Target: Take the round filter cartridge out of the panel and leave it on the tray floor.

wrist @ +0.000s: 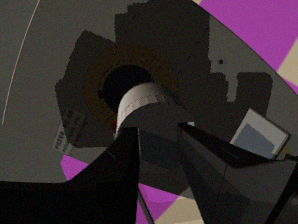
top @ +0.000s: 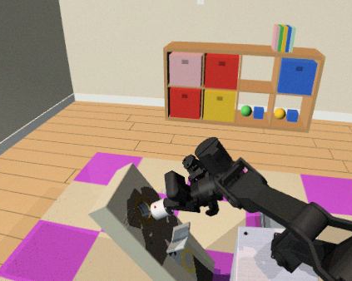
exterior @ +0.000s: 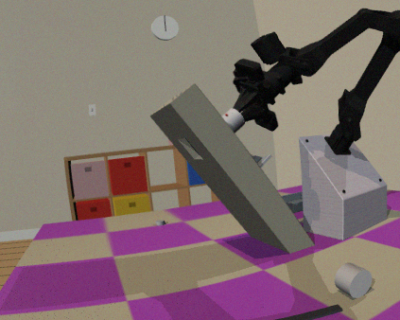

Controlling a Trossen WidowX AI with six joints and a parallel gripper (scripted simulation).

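My gripper tip is now 120 mm above the grey tray-like bracket and 30 mm past it. Also, from my gripper tip: white round filter cartridge: 10 mm below, 10 mm ahead.
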